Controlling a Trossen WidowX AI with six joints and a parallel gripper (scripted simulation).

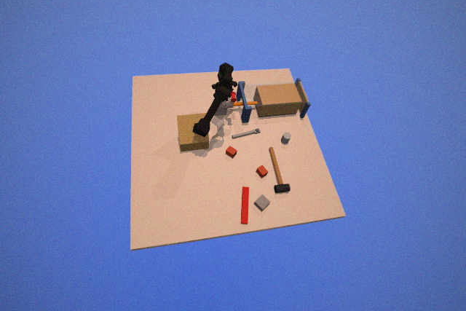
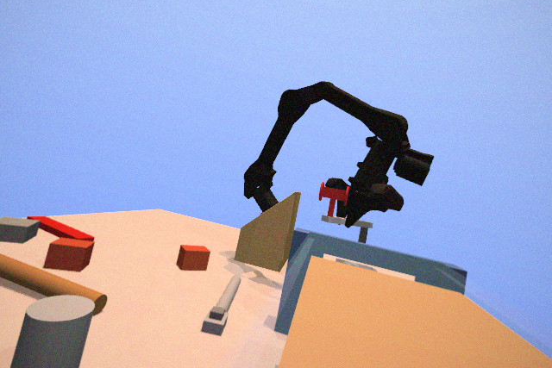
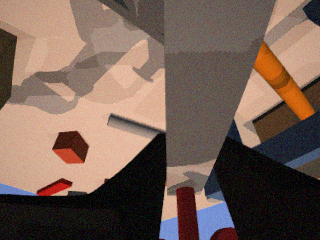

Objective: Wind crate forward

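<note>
Now: the red knob 5 cm above my gripper tip, 3 cm to the right of it and 2 cm ahead of it. From my gripper tip the other things lie so: grey winch: 14 cm below, 6 cm behind, 4 cm to the left; then blue steel frame: 12 cm ahead, 7 cm below, 5 cm to the left; then winch handle: 2 cm above.
</note>
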